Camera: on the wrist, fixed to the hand. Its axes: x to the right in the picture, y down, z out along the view.
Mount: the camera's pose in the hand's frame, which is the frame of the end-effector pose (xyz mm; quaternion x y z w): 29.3 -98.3 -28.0 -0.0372 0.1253 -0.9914 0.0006
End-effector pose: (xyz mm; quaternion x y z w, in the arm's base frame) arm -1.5 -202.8 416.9 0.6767 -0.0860 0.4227 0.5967
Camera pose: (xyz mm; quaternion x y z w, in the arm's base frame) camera 64.8 -139.9 362.5 0.0105 0.7299 -0.5097 0.4554
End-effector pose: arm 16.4 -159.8 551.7 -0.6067 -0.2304 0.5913 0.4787
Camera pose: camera 76.5 -100.8 616.6 0.1362 -0.5637 -0.5588 0.5928
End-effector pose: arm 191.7 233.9 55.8 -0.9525 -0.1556 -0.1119 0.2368
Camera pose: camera 180.6 309.9 129.3 -0.1589 0.9106 0.3600 0.1267
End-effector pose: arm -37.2 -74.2 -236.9 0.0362 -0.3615 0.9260 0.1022
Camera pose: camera -44.4 20.1 -188.3 0.2386 0.0140 -0.1097 0.9648
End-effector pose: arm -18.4 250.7 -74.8 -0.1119 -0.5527 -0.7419 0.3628
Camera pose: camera -97.7 225.7 -141.0 -0.6273 0.0382 0.3947 0.6702
